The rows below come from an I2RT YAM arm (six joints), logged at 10 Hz.
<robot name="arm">
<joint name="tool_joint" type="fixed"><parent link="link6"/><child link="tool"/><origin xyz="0 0 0" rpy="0 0 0"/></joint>
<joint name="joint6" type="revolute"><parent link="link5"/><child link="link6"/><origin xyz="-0.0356 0 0.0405" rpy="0 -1.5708 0"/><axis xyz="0 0 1"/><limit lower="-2.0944" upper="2.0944"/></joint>
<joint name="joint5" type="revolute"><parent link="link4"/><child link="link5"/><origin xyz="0.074 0.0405 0.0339" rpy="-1.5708 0 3.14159"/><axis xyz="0 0 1"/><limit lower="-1.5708" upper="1.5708"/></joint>
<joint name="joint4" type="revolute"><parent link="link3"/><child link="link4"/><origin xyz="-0.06 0.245 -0.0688" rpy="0 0 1.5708"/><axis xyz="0 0 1"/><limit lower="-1.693" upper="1.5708"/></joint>
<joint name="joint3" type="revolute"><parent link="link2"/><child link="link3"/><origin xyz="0.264 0 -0.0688" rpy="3.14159 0 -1.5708"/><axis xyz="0 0 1"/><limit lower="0" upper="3.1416"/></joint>
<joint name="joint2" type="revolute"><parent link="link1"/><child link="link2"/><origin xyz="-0.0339 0.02 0.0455" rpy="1.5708 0 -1.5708"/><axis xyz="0 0 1"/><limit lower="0" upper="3.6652"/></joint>
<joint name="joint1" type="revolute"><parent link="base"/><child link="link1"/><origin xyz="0 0 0.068" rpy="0 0 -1.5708"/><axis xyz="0 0 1"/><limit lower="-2.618" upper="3.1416"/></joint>
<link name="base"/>
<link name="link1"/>
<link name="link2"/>
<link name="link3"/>
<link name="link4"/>
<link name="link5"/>
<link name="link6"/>
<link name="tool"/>
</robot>
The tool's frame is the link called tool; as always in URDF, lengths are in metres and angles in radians.
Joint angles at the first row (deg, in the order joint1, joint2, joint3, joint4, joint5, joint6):
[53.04, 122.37, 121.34, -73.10, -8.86, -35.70]
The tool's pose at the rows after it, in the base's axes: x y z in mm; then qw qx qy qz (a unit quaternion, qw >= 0):
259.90, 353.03, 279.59, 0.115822, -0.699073, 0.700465, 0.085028
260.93, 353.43, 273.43, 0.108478, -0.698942, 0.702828, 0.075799
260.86, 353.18, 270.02, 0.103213, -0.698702, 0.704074, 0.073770
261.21, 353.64, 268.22, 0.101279, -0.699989, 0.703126, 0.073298
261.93, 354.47, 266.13, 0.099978, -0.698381, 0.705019, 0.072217
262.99, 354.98, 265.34, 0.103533, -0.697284, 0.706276, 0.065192
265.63, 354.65, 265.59, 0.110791, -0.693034, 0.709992, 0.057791
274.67, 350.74, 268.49, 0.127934, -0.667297, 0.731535, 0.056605
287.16, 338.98, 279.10, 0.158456, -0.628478, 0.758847, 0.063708
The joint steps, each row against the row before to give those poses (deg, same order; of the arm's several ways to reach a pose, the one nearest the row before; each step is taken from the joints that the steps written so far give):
[-0.03, 0.57, -0.68, 0.02, 1.13, -0.18]
[0.00, 0.50, -0.50, 0.00, 0.94, 0.02]
[0.00, 0.11, -0.55, 0.02, 0.16, 0.07]
[0.00, 0.21, -0.04, 0.03, 0.00, -0.20]
[0.00, 0.31, 0.02, 0.13, 0.13, 0.27]
[0.00, 0.11, -0.02, 0.41, 0.87, 0.10]
[-0.22, 0.00, 0.00, 0.70, 0.99, 0.35]
[-1.17, -0.28, 0.00, 1.71, 0.63, 2.69]
[-2.21, -1.88, -1.01, 2.79, -0.04, 3.41]

